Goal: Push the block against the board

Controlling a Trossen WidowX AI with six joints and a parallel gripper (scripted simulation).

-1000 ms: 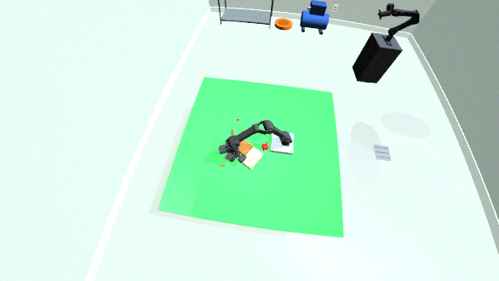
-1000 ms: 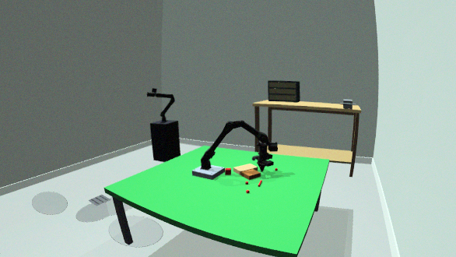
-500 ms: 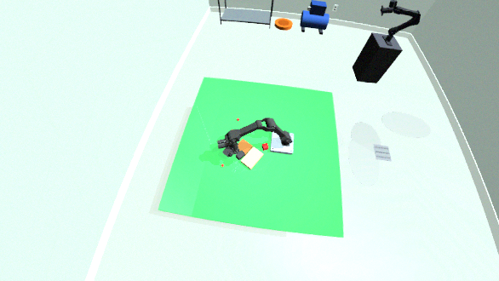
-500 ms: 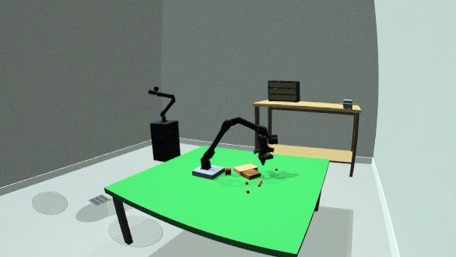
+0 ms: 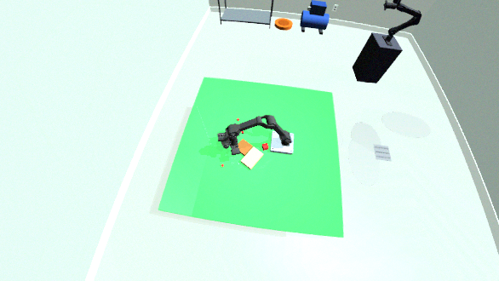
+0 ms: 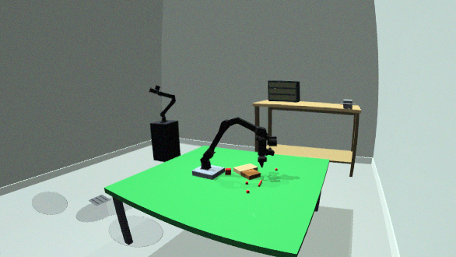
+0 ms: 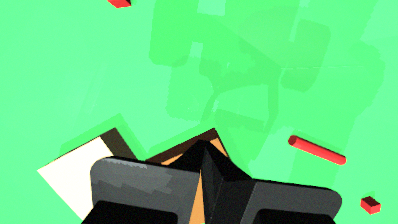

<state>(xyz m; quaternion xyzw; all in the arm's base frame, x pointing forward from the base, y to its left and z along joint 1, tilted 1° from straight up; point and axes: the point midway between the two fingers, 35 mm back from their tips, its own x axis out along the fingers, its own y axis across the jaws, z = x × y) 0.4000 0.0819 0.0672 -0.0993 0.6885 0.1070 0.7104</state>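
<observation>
The square block is 7 cm behind my gripper tip, 3 cm to the right of it and 5 cm below it. From my gripper tip the other things lie so: red cube (24 cm behind, 4 cm to the right, 4 cm below); board (14 cm behind, 6 cm to the left, 5 cm below).
</observation>
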